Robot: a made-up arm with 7 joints.
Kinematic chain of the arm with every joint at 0, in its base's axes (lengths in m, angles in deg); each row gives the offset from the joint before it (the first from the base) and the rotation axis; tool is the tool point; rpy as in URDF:
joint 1: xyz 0 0 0 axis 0.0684 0.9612 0.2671
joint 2: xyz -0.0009 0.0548 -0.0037 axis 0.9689 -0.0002 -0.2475
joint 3: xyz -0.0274 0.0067 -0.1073 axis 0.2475 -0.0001 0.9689
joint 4: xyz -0.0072 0 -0.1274 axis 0.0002 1 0
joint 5: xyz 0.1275 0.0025 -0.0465 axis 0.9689 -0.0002 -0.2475
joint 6: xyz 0.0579 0 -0.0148 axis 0.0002 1 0
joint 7: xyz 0.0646 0 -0.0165 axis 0.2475 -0.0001 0.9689
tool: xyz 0 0 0 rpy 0 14.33 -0.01
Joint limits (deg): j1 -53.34..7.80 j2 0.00..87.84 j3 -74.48..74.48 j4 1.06..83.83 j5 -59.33..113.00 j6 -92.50..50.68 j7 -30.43..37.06
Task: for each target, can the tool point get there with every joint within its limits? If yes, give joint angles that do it. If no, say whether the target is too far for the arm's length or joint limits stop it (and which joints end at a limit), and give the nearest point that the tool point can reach.
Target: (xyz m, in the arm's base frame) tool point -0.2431 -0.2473 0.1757
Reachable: no: joint limits stop it (at a limit: joint 1, joint 2, joint 3, joint 4) | nearest point -0.0617 -0.1606 -0.2040 | short by 0.430 m
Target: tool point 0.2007 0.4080 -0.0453
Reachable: yes | joints -2.98 73.68 19.56 40.75 -16.66 -70.85 -25.20
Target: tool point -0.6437 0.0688 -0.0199
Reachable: no: too far | nearest point -0.2156 0.1130 -0.3773 | short by 0.559 m
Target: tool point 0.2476 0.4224 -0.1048
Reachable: yes | joints -28.71 72.22 -14.22 65.16 -17.13 -63.37 -2.00
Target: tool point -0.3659 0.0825 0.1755
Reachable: no: joint limits stop it (at a limit: joint 1, joint 2, joint 3, joint 4) | nearest point -0.0579 0.2798 0.2071 | short by 0.367 m
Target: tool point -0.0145 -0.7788 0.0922
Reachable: no: too far | nearest point 0.1456 -0.2439 -0.1494 | short by 0.608 m
